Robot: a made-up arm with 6 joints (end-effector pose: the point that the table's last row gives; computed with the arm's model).
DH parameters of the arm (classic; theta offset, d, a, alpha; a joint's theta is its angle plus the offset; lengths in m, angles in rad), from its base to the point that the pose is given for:
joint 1: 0 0.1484 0 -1.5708
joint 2: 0.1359 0 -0.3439 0
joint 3: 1.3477 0 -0.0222 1.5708
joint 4: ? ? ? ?
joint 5: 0 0 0.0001 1.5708
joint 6: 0 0.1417 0 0
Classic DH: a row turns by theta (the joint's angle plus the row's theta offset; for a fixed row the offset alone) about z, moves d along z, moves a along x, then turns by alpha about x.
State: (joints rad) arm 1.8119 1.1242 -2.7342 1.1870 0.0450 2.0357
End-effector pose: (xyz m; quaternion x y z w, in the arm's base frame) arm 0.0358 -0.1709 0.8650 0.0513 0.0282 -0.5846 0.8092
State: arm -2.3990 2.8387 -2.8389 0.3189 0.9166 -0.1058
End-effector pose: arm -0.4805 -0.4889 0.1509 0.8569 0.3383 -0.2921 0.2568
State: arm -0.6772 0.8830 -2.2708 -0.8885 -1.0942 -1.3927
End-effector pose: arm -0.1344 0.2334 0.7679 -0.0743 -0.4892 -0.8634 0.0987
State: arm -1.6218 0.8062 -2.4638 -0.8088 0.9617 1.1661
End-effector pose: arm -0.0737 0.2069 0.7658 0.3845 -0.1462 -0.5149 0.7521
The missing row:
joint 4: 0 0.2533 0 -1.5708
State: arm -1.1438 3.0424 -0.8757 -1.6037 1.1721 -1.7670
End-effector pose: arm -0.0291 -0.2513 -0.1463 0.7890 -0.2333 -0.4876 0.2921
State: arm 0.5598 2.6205 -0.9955 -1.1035 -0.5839 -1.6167
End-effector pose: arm 0.2920 0.2652 -0.0919 -0.9528 -0.0703 -0.0072 0.2951
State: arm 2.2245 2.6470 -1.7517 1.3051 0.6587 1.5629
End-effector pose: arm -0.4155 0.4047 0.0046 -0.1775 -0.8999 0.0865 0.3888
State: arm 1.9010 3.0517 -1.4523 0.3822 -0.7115 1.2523
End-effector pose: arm -0.1206 0.4581 -0.2212 -0.1195 0.9198 0.3691 0.0588
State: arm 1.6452 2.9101 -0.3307 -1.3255 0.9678 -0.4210
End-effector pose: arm 0.1075 0.0811 -0.0156 0.7118 0.2917 0.3787 0.5146
